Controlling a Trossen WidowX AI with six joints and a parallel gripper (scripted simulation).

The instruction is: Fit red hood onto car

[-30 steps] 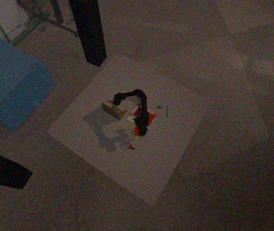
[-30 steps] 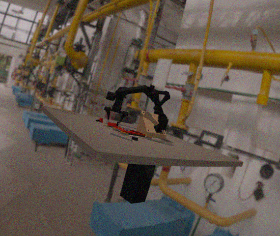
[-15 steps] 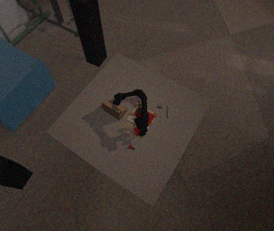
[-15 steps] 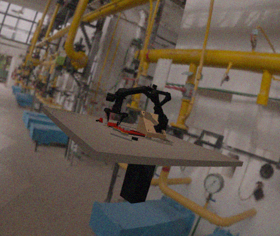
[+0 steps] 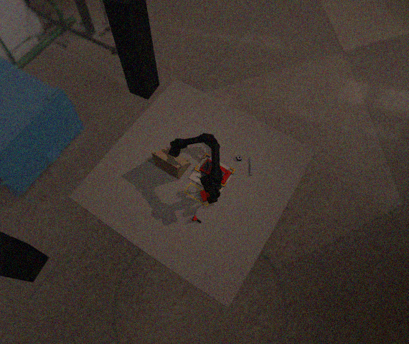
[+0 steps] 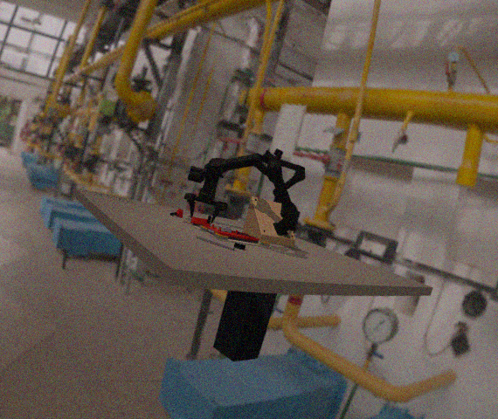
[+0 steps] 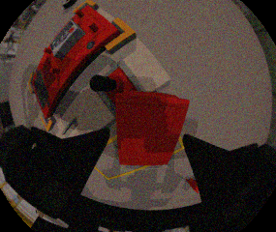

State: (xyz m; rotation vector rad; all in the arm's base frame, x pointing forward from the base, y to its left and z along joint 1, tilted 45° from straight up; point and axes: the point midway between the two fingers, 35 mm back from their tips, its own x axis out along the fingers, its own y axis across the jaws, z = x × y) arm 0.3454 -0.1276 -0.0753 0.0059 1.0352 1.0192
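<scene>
The red hood lies right at my gripper tip.
</scene>
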